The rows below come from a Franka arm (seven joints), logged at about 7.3 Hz.
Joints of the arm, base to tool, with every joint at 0 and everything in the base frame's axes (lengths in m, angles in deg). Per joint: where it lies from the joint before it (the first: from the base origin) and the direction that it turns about. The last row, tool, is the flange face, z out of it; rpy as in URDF.
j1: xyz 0 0 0.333 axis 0 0 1
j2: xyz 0 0 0 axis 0 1 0
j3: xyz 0 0 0.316 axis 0 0 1
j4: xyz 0.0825 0 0 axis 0 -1 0
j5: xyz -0.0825 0 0.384 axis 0 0 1
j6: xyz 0 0 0 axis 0 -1 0
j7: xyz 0.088 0 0 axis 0 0 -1
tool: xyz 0 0 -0.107 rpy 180 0 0
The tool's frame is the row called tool.
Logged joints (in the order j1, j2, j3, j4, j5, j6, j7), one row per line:
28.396 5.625 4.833 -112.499 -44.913 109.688 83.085
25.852 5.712 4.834 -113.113 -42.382 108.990 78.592
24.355 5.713 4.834 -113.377 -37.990 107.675 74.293
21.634 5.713 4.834 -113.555 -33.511 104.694 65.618
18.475 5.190 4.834 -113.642 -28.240 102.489 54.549
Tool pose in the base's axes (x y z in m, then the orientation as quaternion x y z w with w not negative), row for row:
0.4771 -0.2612 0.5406 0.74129 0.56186 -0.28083 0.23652
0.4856 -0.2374 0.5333 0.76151 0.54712 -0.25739 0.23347
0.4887 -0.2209 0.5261 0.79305 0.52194 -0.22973 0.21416
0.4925 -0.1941 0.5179 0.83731 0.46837 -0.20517 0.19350
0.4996 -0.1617 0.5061 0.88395 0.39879 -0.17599 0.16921
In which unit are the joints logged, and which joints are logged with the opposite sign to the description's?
The joints are logged in degrees. Opposite sign: j1, j2, j7.
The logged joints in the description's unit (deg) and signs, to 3 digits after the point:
-28.396 -5.625 4.833 -112.499 -44.913 109.688 -83.085
-25.852 -5.712 4.834 -113.113 -42.382 108.990 -78.592
-24.355 -5.713 4.834 -113.377 -37.990 107.675 -74.293
-21.634 -5.713 4.834 -113.555 -33.511 104.694 -65.618
-18.475 -5.190 4.834 -113.642 -28.240 102.489 -54.549

